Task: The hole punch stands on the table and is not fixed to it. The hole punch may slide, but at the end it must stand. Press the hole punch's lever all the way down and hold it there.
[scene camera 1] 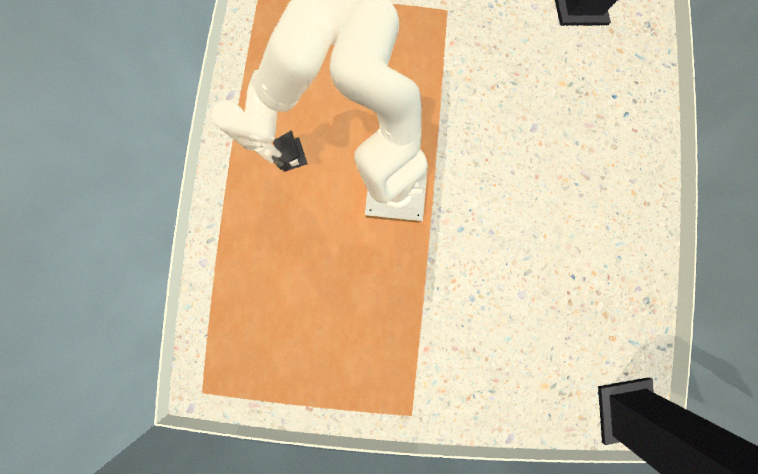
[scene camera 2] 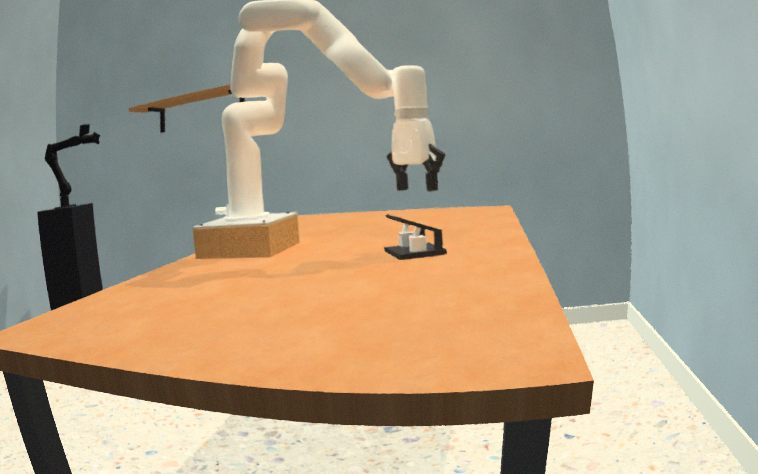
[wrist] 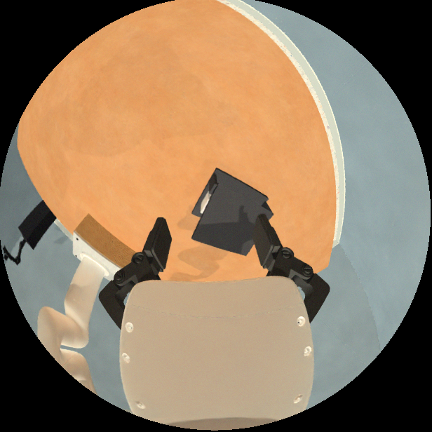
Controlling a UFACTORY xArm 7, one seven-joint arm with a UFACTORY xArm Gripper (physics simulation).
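Where they show: gripper, fingertip midpoint: (scene camera 1: 275, 158) (scene camera 2: 417, 190); arm's base, origin of the base link: (scene camera 2: 246, 218).
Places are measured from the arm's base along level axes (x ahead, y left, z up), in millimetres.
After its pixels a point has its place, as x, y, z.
The black hole punch (scene camera 1: 290, 151) @(395, -198, -8) (scene camera 2: 415, 252) @(412, -277, -71) (wrist: 251, 200) stands upright on the table, with white parts between its base and lever. Its lever (scene camera 2: 412, 222) @(410, -273, -9) (wrist: 224, 220) is raised: it slopes up from the hinge post at the right to its free end at the left in the scene camera 2 view. My gripper (scene camera 2: 417, 181) @(434, -150, 49) (wrist: 211, 226) is open and empty, pointing down. It hangs above the hole punch, clear of the lever. In the wrist view one finger overlaps the punch's right part. In the scene camera 1 view the arm hides most of the gripper.
The orange table (scene camera 1: 313, 313) @(378, 451, -83) (scene camera 2: 313, 329) @(243, -752, -83) (wrist: 150, 100) bears the arm's base on a wooden block (scene camera 2: 240, 241) @(6, -123, -42) (wrist: 107, 242), left of the punch in the scene camera 2 view. A small black arm on a black pedestal (scene camera 2: 69, 251) and a wall shelf (scene camera 2: 184, 99) stand farther off.
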